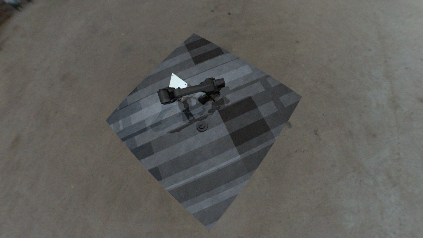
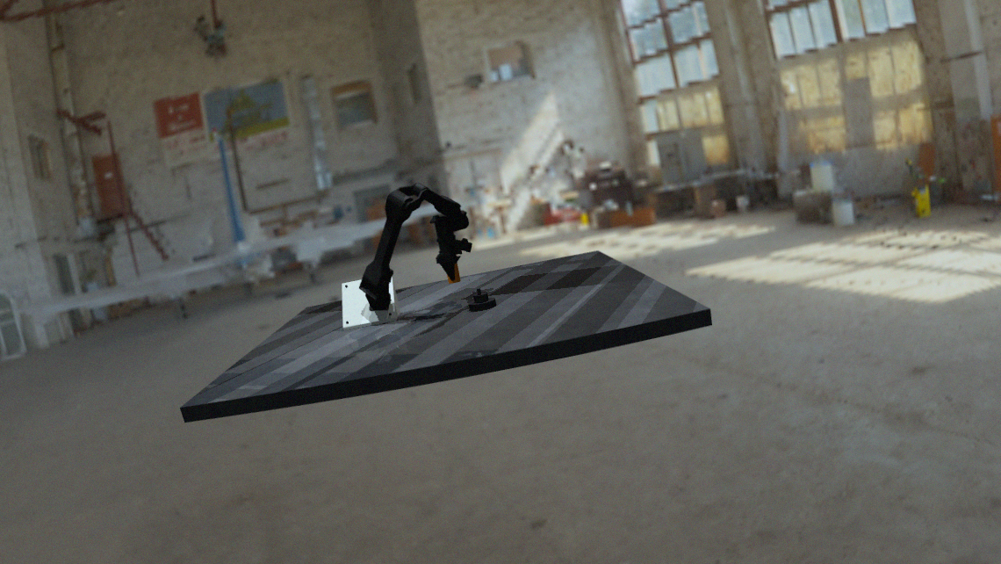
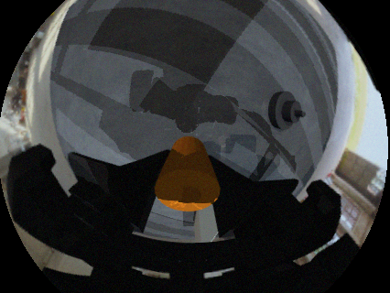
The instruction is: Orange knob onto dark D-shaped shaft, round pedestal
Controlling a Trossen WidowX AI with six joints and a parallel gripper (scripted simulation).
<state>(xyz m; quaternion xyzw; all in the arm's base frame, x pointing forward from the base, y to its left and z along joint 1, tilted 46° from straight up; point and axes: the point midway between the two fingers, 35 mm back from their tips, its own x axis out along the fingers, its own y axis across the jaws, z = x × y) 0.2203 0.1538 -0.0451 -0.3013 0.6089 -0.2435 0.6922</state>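
Now: gripper tip 19 cm to the left of the dark round pedestal, 11 cm short of it and 4 cm above it. Round my gripper tip: orange knob (2 cm above).
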